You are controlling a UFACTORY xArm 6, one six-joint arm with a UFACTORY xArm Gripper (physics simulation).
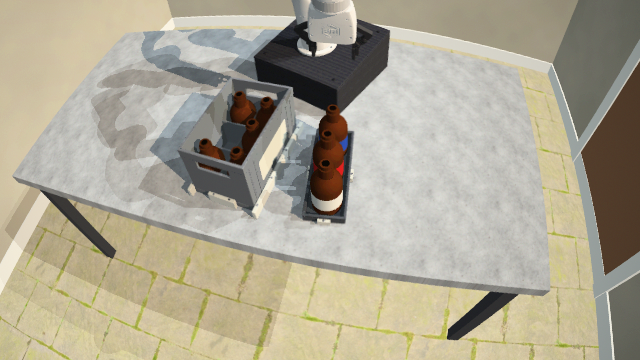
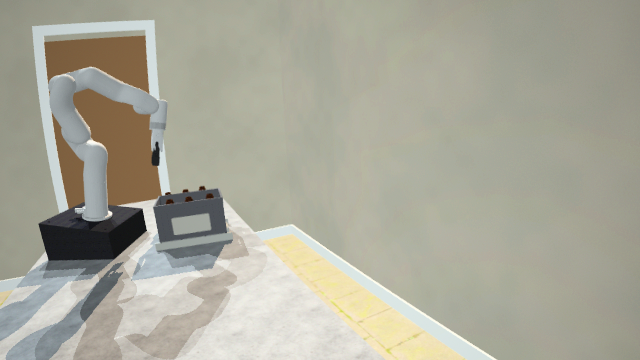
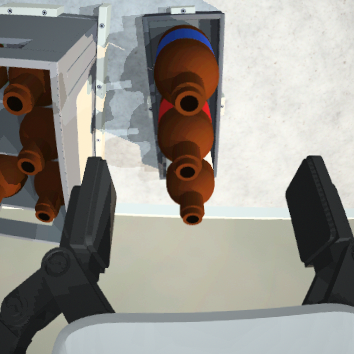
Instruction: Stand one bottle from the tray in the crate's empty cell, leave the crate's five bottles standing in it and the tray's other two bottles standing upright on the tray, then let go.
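Frame: origin at the arm's base, x ahead, y left, z up, level; centimetres.
Seen in the pictures: gripper, between the fingertips: (image 1: 334,54) (image 2: 155,164) (image 3: 204,174); arm's base, origin of its link: (image 1: 317,43) (image 2: 97,216).
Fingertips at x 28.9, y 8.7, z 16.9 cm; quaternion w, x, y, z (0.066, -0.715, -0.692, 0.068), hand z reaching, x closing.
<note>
Pixels of each thing's top centre, then the offset from my fingertips to it.
- grey crate, centre of its top: (image 1: 235,116) (image 2: 188,196) dy -22.8, dx +10.1, dz -12.4 cm
- blue-banded bottle, centre of its top: (image 3: 188,103) (image 1: 332,108) dy -0.1, dx +3.9, dz -14.0 cm
- red-banded bottle, centre of its top: (image 3: 186,171) (image 1: 327,133) dy -0.3, dx +12.5, dz -14.0 cm
- white-banded bottle, centre of its top: (image 3: 192,219) (image 1: 325,163) dy +0.3, dx +21.0, dz -14.0 cm
The grey crate (image 1: 215,186) (image 2: 165,222) (image 3: 75,107) holds five brown bottles. Its empty cell (image 1: 218,136) is the middle one of the row away from the tray. The dark tray (image 1: 338,219) (image 3: 220,60) stands beside the crate with three brown bottles upright in a row: a blue-banded bottle (image 1: 333,125) (image 3: 186,70) nearest the robot base, a red-banded bottle (image 1: 327,150) (image 3: 185,135) in the middle, a white-banded bottle (image 1: 326,187) (image 3: 191,185) at the front end. My gripper (image 1: 334,50) (image 2: 155,165) (image 3: 204,174) is open and empty, high above the bottles' tops.
The black base block (image 1: 300,75) (image 2: 75,245) stands behind the crate and tray. Pale strips (image 1: 264,196) (image 3: 102,65) edge the crate's foot. A narrow gap separates the crate and tray. The table's front edge (image 1: 390,272) runs beyond the tray's front end.
</note>
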